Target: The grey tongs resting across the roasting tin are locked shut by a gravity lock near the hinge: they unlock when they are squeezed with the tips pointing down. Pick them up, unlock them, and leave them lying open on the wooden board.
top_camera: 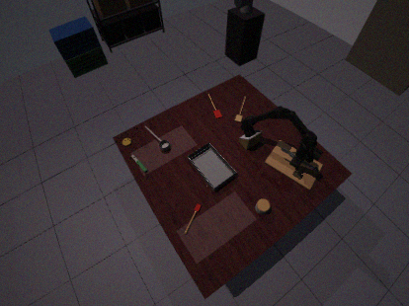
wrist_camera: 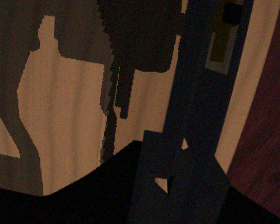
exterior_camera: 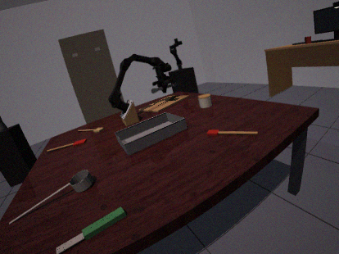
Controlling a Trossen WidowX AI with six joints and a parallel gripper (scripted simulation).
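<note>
Right now the wooden board is 80 mm below my gripper tip, 40 mm behind it and 10 mm to the right of it. Round my gripper tip: grey roasting tin 470 mm ahead, 330 mm to the right, 70 mm below; round tub 370 mm ahead, 90 mm to the left, 60 mm below; green-handled knife 890 mm ahead, 660 mm to the right, 80 mm below.
</note>
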